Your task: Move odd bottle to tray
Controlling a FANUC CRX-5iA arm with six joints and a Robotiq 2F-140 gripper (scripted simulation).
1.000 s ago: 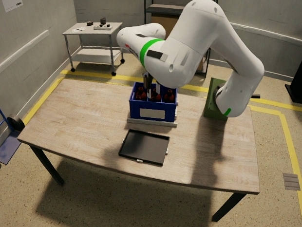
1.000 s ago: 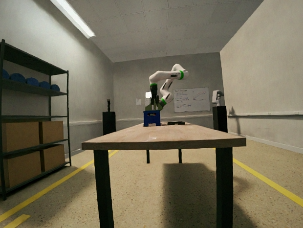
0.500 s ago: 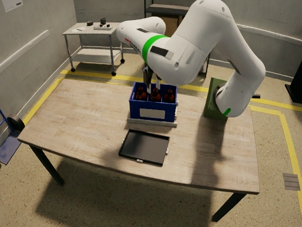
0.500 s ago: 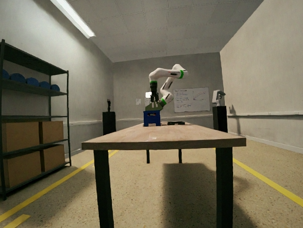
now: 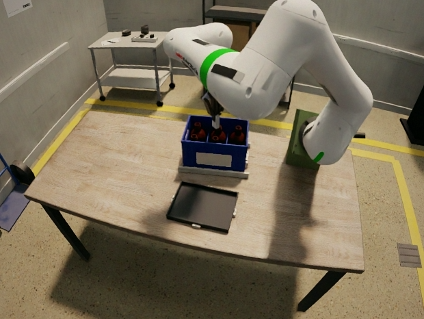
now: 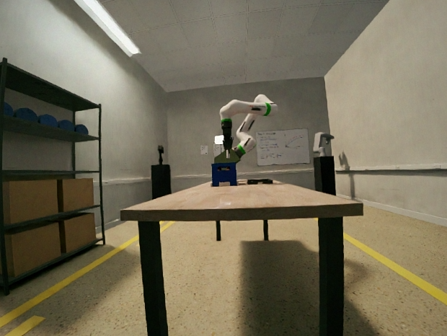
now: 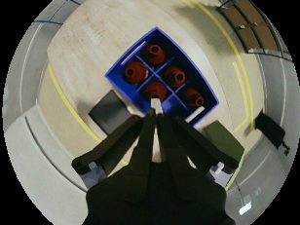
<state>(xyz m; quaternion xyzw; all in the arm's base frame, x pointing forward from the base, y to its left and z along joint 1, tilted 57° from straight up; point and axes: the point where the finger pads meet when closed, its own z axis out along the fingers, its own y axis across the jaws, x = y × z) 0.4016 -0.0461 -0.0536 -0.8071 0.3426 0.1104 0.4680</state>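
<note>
Now: the bottle 17 cm below my hand and 8 cm to the right of it. The rest, counted from my hand: dark tray (24 cm to the left, 24 cm below); then blue crate (17 cm below, 4 cm to the right).
</note>
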